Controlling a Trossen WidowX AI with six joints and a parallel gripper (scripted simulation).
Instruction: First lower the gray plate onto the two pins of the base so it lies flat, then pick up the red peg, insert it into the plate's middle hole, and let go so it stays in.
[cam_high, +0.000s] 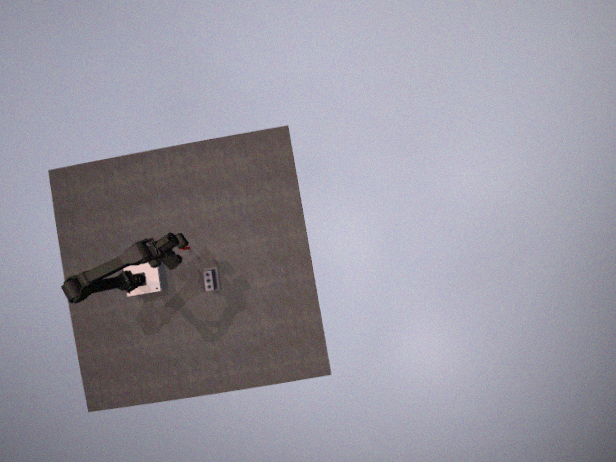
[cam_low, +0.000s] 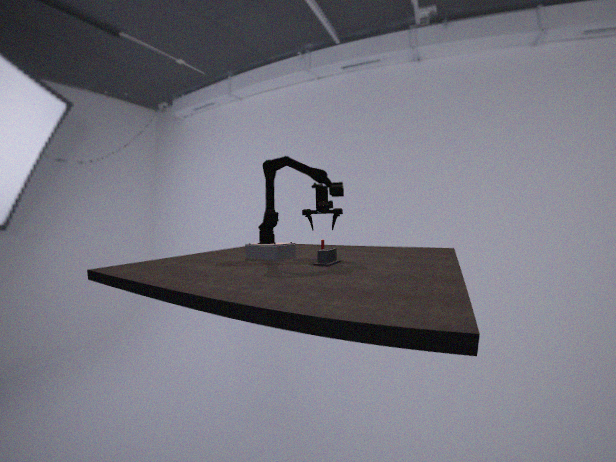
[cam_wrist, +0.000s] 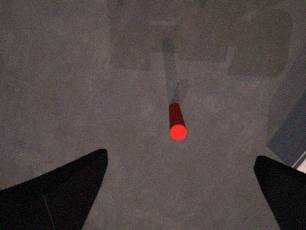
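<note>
Now: gripper tip 90 mm above the red peg. The rest, counted from my gripper tip: gray plate (180 mm to the right, 90 mm ahead, 80 mm below).
</note>
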